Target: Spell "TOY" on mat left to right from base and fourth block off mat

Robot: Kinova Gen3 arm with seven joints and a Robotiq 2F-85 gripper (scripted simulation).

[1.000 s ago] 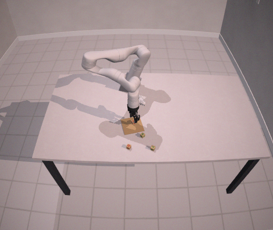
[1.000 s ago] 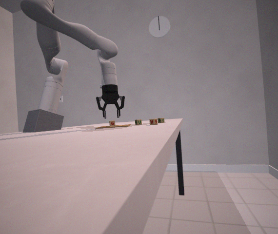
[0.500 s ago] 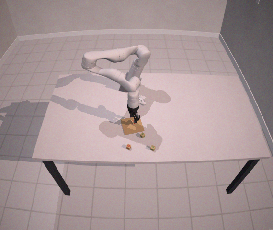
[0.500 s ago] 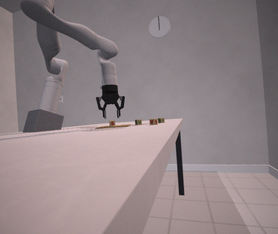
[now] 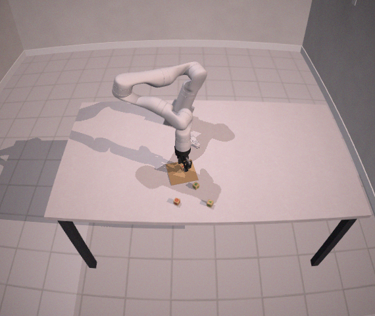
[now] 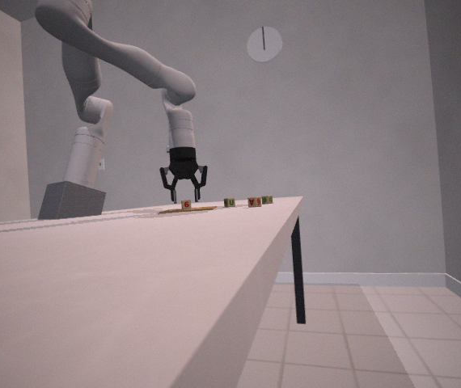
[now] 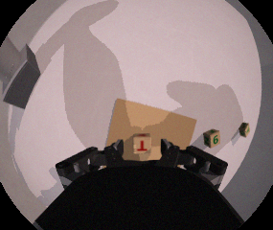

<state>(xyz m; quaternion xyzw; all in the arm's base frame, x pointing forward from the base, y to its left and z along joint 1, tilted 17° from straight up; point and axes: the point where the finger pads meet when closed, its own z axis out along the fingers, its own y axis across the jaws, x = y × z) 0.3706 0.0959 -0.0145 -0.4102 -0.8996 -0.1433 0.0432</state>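
Right now my hand is 2 cm short of the mat and 3 cm above it.
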